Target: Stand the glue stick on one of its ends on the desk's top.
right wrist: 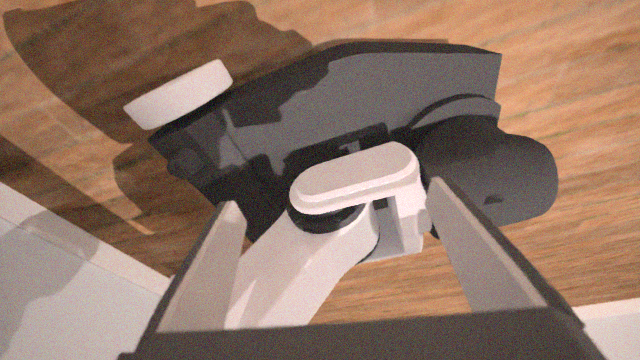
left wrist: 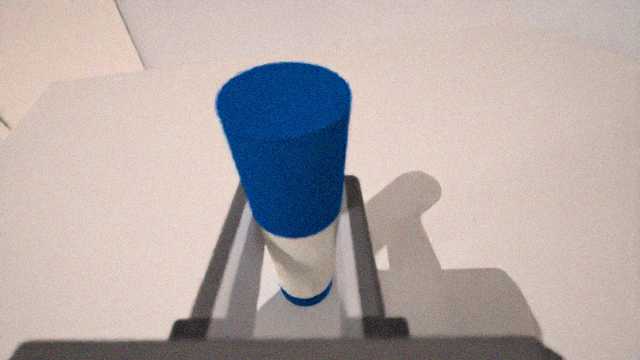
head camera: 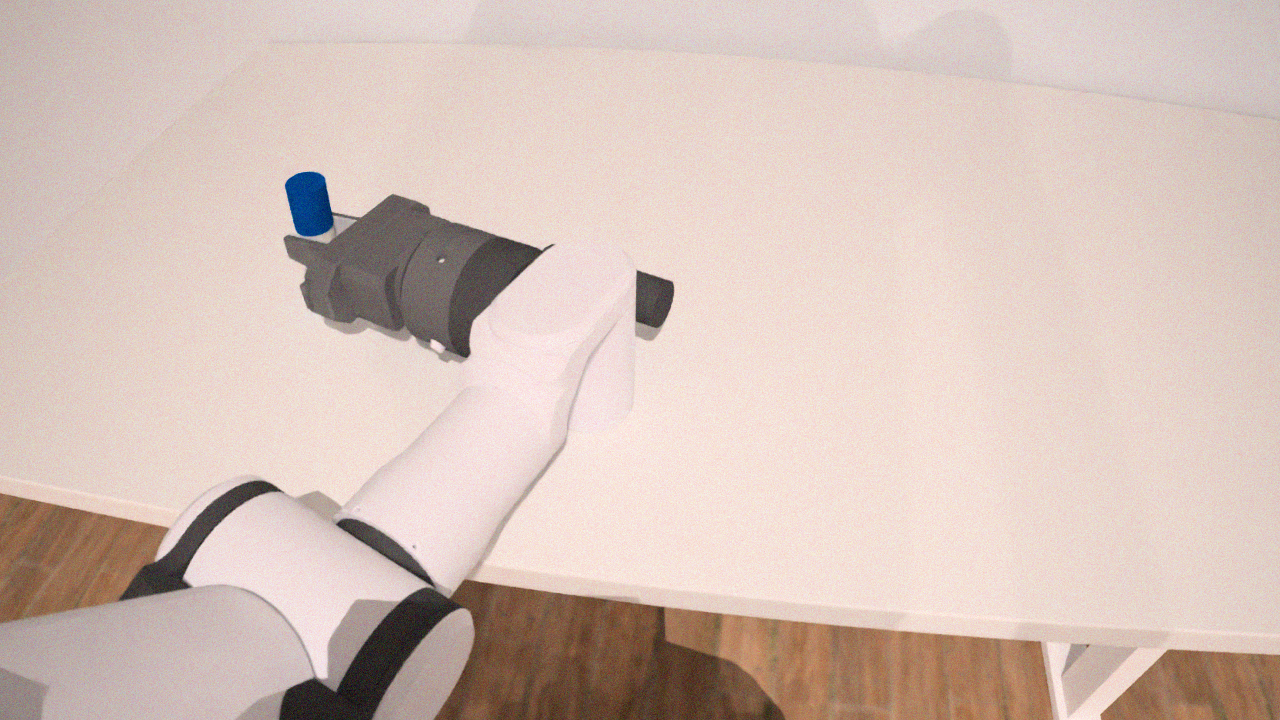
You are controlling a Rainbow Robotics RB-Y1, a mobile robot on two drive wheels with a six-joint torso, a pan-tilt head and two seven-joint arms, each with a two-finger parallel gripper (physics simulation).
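Places are measured from the robot's base along level axes (x ahead, y left, z up), in centimetres.
Pixels of known places: left gripper, fingertip midpoint: [left wrist: 300,191] [head camera: 304,233]; right gripper, fingertip midpoint: [right wrist: 331,201].
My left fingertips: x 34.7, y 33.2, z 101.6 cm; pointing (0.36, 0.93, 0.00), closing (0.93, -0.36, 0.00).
Note:
Ahead of a thing's pixels: the offset from my left fingertips to its top centre. "pt": to the spot under its first point. Level surfaces: height alone.
The glue stick @[dx -0.5, dy -1.3, dz +5.4 cm] [head camera: 309,205] [left wrist: 295,175], with a blue cap, a white body and a blue ring at its bottom, is upright, cap up, at the upper left of the desk @[dz -6.4 cm] [head camera: 850,358] [left wrist: 500,150] in the head view. My left gripper [head camera: 308,234] [left wrist: 300,191] is shut on its white body, just below the cap. The left fingers lie low over the desk top. Whether the stick's lower end touches the desk is hard to tell. My right gripper [right wrist: 331,201] is open, with nothing between its fingers, and does not show in the head view.
A pale wall [head camera: 716,22] stands behind the desk. In the right wrist view, the robot's dark base [right wrist: 400,80] and white torso part @[pt dx -63.3, dy -43.1, dz -71.8 cm] [right wrist: 355,175] show over the wooden floor @[dz -101.5 cm] [right wrist: 575,75], with a desk edge [right wrist: 125,260] at the lower left.

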